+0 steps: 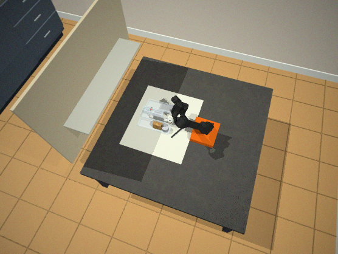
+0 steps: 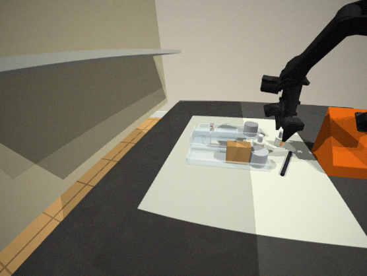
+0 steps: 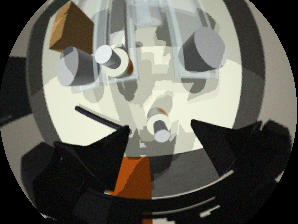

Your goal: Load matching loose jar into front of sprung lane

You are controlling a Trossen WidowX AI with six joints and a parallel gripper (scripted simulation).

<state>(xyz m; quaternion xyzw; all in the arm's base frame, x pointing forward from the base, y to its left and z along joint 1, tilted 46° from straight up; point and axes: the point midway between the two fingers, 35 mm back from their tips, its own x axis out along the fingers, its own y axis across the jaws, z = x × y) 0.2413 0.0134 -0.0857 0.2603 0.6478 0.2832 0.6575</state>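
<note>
The white mat lies 15 cm ahead of my gripper tip, 6 cm to the left of it and 5 cm below it. Also, from my gripper tip: brown box (17 cm ahead, 14 cm to the left, 1 cm below); black rod (12 cm to the left, 4 cm below).
</note>
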